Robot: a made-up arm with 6 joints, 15 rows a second.
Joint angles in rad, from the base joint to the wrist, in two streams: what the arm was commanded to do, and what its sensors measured. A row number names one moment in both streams.
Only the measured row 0 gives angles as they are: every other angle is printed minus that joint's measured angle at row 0.
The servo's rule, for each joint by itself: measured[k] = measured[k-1] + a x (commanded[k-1-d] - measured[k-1]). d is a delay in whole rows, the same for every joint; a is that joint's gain. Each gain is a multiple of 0.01, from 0.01 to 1. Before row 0 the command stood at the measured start. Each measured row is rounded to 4 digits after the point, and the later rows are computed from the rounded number. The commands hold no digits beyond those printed.
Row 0, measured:
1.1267, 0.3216, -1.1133, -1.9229, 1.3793, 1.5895
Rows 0 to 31, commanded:
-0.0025, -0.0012, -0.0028, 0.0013, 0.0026, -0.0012
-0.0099, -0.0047, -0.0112, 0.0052, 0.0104, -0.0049
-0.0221, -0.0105, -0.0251, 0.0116, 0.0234, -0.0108
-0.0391, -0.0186, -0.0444, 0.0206, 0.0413, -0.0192
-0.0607, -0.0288, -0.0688, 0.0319, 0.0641, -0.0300
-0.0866, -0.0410, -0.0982, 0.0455, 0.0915, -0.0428
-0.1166, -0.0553, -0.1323, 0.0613, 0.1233, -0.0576
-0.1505, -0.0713, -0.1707, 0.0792, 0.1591, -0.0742
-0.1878, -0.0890, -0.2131, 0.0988, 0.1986, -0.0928
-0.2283, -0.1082, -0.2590, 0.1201, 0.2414, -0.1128
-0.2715, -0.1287, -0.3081, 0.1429, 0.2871, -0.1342
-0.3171, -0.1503, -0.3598, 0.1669, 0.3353, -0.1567
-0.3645, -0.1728, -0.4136, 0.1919, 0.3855, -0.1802
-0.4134, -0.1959, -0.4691, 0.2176, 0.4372, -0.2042
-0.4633, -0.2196, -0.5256, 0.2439, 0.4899, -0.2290
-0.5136, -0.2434, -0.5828, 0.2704, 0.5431, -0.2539
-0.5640, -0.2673, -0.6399, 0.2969, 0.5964, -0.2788
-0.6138, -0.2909, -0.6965, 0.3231, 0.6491, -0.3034
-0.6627, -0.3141, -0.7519, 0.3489, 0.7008, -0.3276
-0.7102, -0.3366, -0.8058, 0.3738, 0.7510, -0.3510
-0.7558, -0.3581, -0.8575, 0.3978, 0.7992, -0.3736
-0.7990, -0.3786, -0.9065, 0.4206, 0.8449, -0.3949
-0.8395, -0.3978, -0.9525, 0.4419, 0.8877, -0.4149
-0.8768, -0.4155, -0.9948, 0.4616, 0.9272, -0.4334
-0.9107, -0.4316, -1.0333, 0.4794, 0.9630, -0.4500
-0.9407, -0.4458, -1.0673, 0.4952, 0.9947, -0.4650
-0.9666, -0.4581, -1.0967, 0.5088, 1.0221, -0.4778
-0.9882, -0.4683, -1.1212, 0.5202, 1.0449, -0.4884
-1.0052, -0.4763, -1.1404, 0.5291, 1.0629, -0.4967
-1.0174, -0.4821, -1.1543, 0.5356, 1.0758, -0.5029
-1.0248, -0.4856, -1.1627, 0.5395, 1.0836, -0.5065
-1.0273, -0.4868, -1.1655, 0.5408, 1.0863, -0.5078
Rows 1 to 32, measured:
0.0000, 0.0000, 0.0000, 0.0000, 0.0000, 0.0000
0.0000, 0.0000, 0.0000, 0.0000, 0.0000, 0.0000
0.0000, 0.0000, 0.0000, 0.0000, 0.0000, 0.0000
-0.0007, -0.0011, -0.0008, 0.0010, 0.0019, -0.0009
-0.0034, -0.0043, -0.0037, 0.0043, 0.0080, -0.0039
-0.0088, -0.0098, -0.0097, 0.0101, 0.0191, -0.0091
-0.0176, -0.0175, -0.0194, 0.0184, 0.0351, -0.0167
-0.0301, -0.0274, -0.0332, 0.0291, 0.0560, -0.0267
-0.0465, -0.0394, -0.0514, 0.0421, 0.0816, -0.0388
-0.0668, -0.0534, -0.0741, 0.0573, 0.1116, -0.0529
-0.0911, -0.0692, -0.1011, 0.0746, 0.1458, -0.0689
-0.1191, -0.0866, -0.1325, 0.0937, 0.1838, -0.0868
-0.1508, -0.1056, -0.1679, 0.1146, 0.2253, -0.1063
-0.1858, -0.1259, -0.2072, 0.1370, 0.2698, -0.1272
-0.2239, -0.1474, -0.2499, 0.1606, 0.3170, -0.1493
-0.2647, -0.1698, -0.2957, 0.1853, 0.3663, -0.1725
-0.3078, -0.1928, -0.3443, 0.2108, 0.4173, -0.1963
-0.3529, -0.2164, -0.3951, 0.2369, 0.4696, -0.2208
-0.3995, -0.2402, -0.4477, 0.2634, 0.5225, -0.2456
-0.4472, -0.2640, -0.5015, 0.2899, 0.5757, -0.2705
-0.4955, -0.2877, -0.5561, 0.3161, 0.6285, -0.2952
-0.5440, -0.3109, -0.6109, 0.3420, 0.6806, -0.3195
-0.5922, -0.3335, -0.6655, 0.3671, 0.7313, -0.3431
-0.6396, -0.3551, -0.7193, 0.3914, 0.7802, -0.3660
-0.6858, -0.3758, -0.7717, 0.4145, 0.8268, -0.3877
-0.7304, -0.3952, -0.8223, 0.4361, 0.8706, -0.4081
-0.7729, -0.4131, -0.8706, 0.4562, 0.9114, -0.4271
-0.8129, -0.4294, -0.9162, 0.4745, 0.9486, -0.4443
-0.8500, -0.4438, -0.9585, 0.4909, 0.9818, -0.4598
-0.8838, -0.4564, -0.9972, 0.5050, 1.0108, -0.4733
-0.9141, -0.4669, -1.0319, 0.5170, 1.0354, -0.4846
-0.9405, -0.4752, -1.0623, 0.5266, 1.0552, -0.4937
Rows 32 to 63, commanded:
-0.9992, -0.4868, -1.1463, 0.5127, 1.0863, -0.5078
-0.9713, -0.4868, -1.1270, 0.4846, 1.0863, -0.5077
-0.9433, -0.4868, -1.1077, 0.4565, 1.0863, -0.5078
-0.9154, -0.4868, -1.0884, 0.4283, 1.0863, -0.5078
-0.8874, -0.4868, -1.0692, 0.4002, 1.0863, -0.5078
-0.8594, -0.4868, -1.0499, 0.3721, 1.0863, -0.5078
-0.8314, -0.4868, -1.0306, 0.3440, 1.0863, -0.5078
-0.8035, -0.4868, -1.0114, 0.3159, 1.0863, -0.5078
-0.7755, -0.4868, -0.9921, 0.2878, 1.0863, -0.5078
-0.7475, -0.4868, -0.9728, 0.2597, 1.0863, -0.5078
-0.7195, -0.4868, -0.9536, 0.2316, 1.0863, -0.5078
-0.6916, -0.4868, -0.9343, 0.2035, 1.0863, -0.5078
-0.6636, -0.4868, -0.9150, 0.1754, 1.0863, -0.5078
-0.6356, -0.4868, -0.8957, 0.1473, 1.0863, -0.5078
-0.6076, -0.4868, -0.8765, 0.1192, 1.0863, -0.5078
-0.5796, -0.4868, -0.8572, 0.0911, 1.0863, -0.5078
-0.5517, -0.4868, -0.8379, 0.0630, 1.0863, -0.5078
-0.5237, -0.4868, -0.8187, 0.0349, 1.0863, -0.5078
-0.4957, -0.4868, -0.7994, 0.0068, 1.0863, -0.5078
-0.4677, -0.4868, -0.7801, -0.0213, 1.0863, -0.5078
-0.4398, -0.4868, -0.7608, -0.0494, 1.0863, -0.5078
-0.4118, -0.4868, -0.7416, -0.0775, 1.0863, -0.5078
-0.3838, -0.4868, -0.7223, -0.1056, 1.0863, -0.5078
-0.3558, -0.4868, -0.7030, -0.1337, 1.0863, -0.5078
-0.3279, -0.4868, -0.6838, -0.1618, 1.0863, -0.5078
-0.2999, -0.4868, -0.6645, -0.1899, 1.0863, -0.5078
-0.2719, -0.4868, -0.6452, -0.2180, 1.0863, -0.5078
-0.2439, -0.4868, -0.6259, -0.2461, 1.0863, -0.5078
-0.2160, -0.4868, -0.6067, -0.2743, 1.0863, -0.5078
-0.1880, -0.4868, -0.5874, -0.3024, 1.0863, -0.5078
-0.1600, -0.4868, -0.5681, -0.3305, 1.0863, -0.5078
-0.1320, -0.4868, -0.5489, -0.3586, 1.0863, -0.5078
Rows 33 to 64, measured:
-0.9628, -0.4813, -1.0881, 0.5337, 1.0700, -0.5006
-0.9808, -0.4851, -1.1090, 0.5383, 1.0798, -0.5050
-0.9943, -0.4866, -1.1248, 0.5403, 1.0845, -0.5071
-0.9957, -0.4868, -1.1308, 0.5185, 1.0858, -0.5076
-0.9886, -0.4868, -1.1297, 0.4917, 1.0862, -0.5077
-0.9755, -0.4868, -1.1235, 0.4639, 1.0863, -0.5078
-0.9581, -0.4868, -1.1137, 0.4358, 1.0863, -0.5078
-0.9376, -0.4868, -1.1012, 0.4077, 1.0863, -0.5078
-0.9149, -0.4868, -1.0868, 0.3796, 1.0863, -0.5078
-0.8907, -0.4868, -1.0711, 0.3515, 1.0863, -0.5078
-0.8654, -0.4868, -1.0544, 0.3234, 1.0863, -0.5078
-0.8393, -0.4868, -1.0370, 0.2953, 1.0863, -0.5078
-0.8127, -0.4868, -1.0190, 0.2672, 1.0863, -0.5078
-0.7857, -0.4868, -1.0007, 0.2391, 1.0863, -0.5078
-0.7584, -0.4868, -0.9821, 0.2110, 1.0863, -0.5078
-0.7309, -0.4868, -0.9633, 0.1829, 1.0863, -0.5078
-0.7033, -0.4868, -0.9444, 0.1548, 1.0863, -0.5078
-0.6755, -0.4868, -0.9254, 0.1267, 1.0863, -0.5078
-0.6477, -0.4868, -0.9063, 0.0986, 1.0863, -0.5078
-0.6199, -0.4868, -0.8871, 0.0705, 1.0863, -0.5078
-0.5920, -0.4868, -0.8679, 0.0424, 1.0863, -0.5078
-0.5641, -0.4868, -0.8487, 0.0143, 1.0863, -0.5078
-0.5361, -0.4868, -0.8295, -0.0138, 1.0863, -0.5078
-0.5082, -0.4868, -0.8103, -0.0419, 1.0863, -0.5078
-0.4802, -0.4868, -0.7911, -0.0700, 1.0863, -0.5078
-0.4522, -0.4868, -0.7718, -0.0981, 1.0863, -0.5078
-0.4242, -0.4868, -0.7525, -0.1262, 1.0863, -0.5078
-0.3963, -0.4868, -0.7333, -0.1543, 1.0863, -0.5078
-0.3683, -0.4868, -0.7140, -0.1824, 1.0863, -0.5078
-0.3403, -0.4868, -0.6947, -0.2105, 1.0863, -0.5078
-0.3123, -0.4868, -0.6754, -0.2386, 1.0863, -0.5078
-0.2844, -0.4868, -0.6562, -0.2668, 1.0863, -0.5078

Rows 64 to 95, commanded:
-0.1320, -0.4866, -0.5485, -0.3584, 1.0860, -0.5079
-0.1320, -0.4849, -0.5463, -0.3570, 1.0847, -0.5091
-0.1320, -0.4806, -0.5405, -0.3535, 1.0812, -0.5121
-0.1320, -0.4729, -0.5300, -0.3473, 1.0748, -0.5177
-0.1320, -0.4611, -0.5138, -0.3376, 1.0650, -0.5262
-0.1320, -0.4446, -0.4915, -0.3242, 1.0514, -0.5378
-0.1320, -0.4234, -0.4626, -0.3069, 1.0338, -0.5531
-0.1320, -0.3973, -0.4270, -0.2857, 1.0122, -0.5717
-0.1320, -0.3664, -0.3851, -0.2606, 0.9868, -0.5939
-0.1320, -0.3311, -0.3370, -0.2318, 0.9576, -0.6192
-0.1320, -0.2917, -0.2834, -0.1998, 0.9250, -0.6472
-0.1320, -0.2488, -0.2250, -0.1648, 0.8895, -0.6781
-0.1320, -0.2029, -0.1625, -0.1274, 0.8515, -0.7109
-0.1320, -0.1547, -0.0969, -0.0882, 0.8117, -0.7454
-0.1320, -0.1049, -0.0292, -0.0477, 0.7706, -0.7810
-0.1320, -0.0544, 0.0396, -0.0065, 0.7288, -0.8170
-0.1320, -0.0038, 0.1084, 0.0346, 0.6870, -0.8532
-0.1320, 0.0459, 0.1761, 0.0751, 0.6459, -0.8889
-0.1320, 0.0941, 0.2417, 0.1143, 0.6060, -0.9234
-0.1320, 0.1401, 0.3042, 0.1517, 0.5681, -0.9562
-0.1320, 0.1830, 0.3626, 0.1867, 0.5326, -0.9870
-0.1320, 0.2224, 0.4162, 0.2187, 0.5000, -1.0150
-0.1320, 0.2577, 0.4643, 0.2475, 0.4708, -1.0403
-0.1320, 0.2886, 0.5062, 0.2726, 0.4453, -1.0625
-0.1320, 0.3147, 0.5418, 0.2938, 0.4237, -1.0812
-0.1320, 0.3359, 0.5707, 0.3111, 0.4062, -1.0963
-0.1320, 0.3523, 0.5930, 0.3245, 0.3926, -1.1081
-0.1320, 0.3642, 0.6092, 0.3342, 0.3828, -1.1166
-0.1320, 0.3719, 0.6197, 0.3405, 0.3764, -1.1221
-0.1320, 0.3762, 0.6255, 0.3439, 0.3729, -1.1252
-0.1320, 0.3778, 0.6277, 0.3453, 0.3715, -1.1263
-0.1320, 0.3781, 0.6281, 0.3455, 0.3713, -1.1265
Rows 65 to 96, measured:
-0.2564, -0.4868, -0.6369, -0.2949, 1.0863, -0.5078
-0.2284, -0.4868, -0.6176, -0.3230, 1.0863, -0.5078
-0.2004, -0.4868, -0.5984, -0.3511, 1.0863, -0.5078
-0.1806, -0.4866, -0.5844, -0.3569, 1.0861, -0.5079
-0.1665, -0.4851, -0.5737, -0.3570, 1.0851, -0.5088
-0.1565, -0.4811, -0.5644, -0.3542, 1.0823, -0.5113
-0.1494, -0.4739, -0.5548, -0.3487, 1.0769, -0.5161
-0.1444, -0.4626, -0.5433, -0.3399, 1.0683, -0.5237
-0.1408, -0.4468, -0.5288, -0.3275, 1.0561, -0.5343
-0.1382, -0.4262, -0.5103, -0.3112, 1.0400, -0.5484
-0.1364, -0.4008, -0.4870, -0.2911, 1.0200, -0.5659
-0.1351, -0.3705, -0.4585, -0.2670, 0.9961, -0.5869
-0.1342, -0.3358, -0.4245, -0.2392, 0.9684, -0.6111
-0.1336, -0.2970, -0.3850, -0.2081, 0.9372, -0.6382
-0.1331, -0.2546, -0.3402, -0.1739, 0.9029, -0.6681
-0.1328, -0.2091, -0.2904, -0.1372, 0.8659, -0.7002
-0.1326, -0.1612, -0.2362, -0.0985, 0.8269, -0.7341
-0.1324, -0.1117, -0.1782, -0.0584, 0.7864, -0.7693
-0.1323, -0.0613, -0.1172, -0.0174, 0.7449, -0.8051
-0.1322, -0.0107, -0.0540, 0.0237, 0.7032, -0.8412
-0.1321, 0.0391, 0.0104, 0.0643, 0.6619, -0.8770
-0.1321, 0.0875, 0.0752, 0.1038, 0.6217, -0.9118
-0.1321, 0.1338, 0.1393, 0.1416, 0.5831, -0.9451
-0.1321, 0.1771, 0.2018, 0.1772, 0.5467, -0.9765
-0.1321, 0.2170, 0.2618, 0.2100, 0.5131, -1.0054
-0.1321, 0.2528, 0.3185, 0.2396, 0.4826, -1.0316
-0.1321, 0.2843, 0.3711, 0.2657, 0.4557, -1.0548
-0.1321, 0.3111, 0.4189, 0.2879, 0.4327, -1.0746
-0.1321, 0.3329, 0.4614, 0.3062, 0.4136, -1.0909
-0.1321, 0.3500, 0.4982, 0.3207, 0.3985, -1.1038
-0.1321, 0.3625, 0.5293, 0.3314, 0.3872, -1.1134
-0.1321, 0.3708, 0.5546, 0.3386, 0.3794, -1.1199

